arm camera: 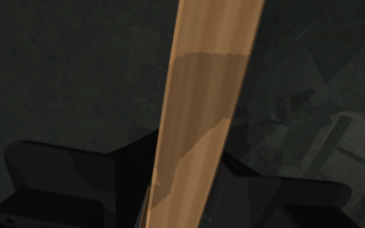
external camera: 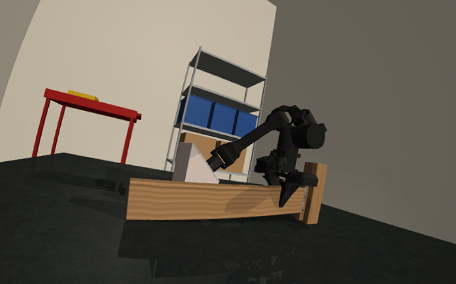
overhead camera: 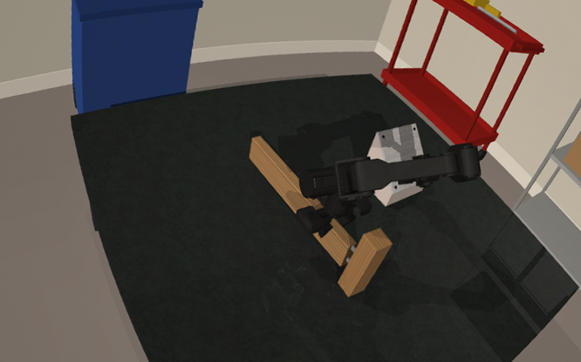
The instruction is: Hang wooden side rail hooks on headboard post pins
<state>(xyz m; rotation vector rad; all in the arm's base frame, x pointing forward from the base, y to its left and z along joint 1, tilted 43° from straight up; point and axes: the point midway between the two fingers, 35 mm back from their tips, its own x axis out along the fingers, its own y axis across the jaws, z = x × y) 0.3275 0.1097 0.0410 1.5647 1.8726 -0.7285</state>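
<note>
Now: gripper tip 13 cm to the right of the upright headboard post, 4 cm below it and 1 cm past it.
</note>
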